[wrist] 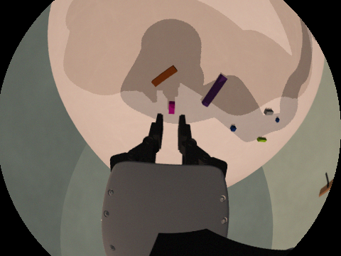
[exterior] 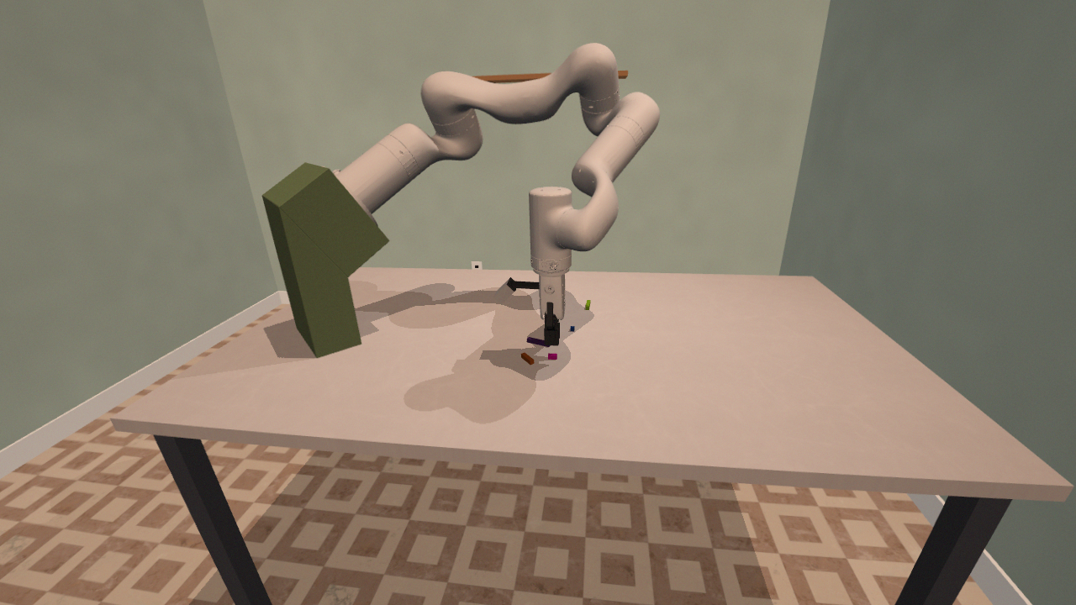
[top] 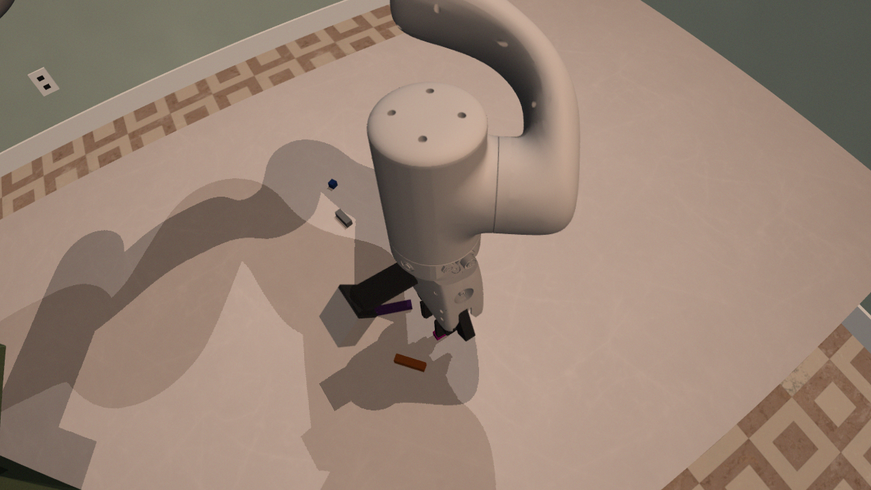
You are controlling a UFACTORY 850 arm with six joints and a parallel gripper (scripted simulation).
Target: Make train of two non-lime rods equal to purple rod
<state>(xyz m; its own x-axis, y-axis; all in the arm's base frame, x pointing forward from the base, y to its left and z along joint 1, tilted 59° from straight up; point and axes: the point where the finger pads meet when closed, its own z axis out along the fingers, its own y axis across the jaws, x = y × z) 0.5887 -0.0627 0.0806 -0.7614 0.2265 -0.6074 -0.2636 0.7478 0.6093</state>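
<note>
Now: the magenta rod 60 mm below my hand. The rest, counted from my hand: grey rod: 100 mm behind, 220 mm to the left, 60 mm below; then purple rod: 60 mm behind, 50 mm to the left, 60 mm below; then orange rod: 50 mm behind, 30 mm to the right, 60 mm below.
</note>
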